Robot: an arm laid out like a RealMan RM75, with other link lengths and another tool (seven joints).
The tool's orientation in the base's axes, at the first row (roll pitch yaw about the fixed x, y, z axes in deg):
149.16 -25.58 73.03
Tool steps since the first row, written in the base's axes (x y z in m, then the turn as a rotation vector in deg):
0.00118 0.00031 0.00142 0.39 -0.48 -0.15
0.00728 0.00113 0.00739 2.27 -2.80 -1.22
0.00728 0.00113 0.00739 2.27 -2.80 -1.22
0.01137 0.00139 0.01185 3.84 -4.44 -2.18
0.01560 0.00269 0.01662 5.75 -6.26 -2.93
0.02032 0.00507 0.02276 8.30 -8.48 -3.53
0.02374 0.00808 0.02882 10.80 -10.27 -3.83
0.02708 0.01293 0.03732 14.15 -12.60 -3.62
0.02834 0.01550 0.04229 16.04 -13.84 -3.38
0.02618 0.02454 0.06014 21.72 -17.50 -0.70
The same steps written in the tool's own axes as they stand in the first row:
0.00119 0.00141 -0.00033 -0.38 0.45 0.25
0.00608 0.00840 -0.00113 -2.34 2.45 1.73
0.00608 0.00840 -0.00113 -2.34 2.45 1.73
0.00931 0.01344 -0.00209 -3.76 3.95 3.08
0.01360 0.01824 -0.00298 -5.15 5.89 4.43
0.01955 0.02355 -0.00443 -6.65 8.57 5.96
0.02566 0.02755 -0.00645 -7.67 11.15 7.33
0.03440 0.03177 -0.01004 -8.71 14.86 8.69
0.03909 0.03383 -0.01261 -9.18 16.97 9.38
0.05403 0.03627 -0.02588 -9.68 24.20 9.96

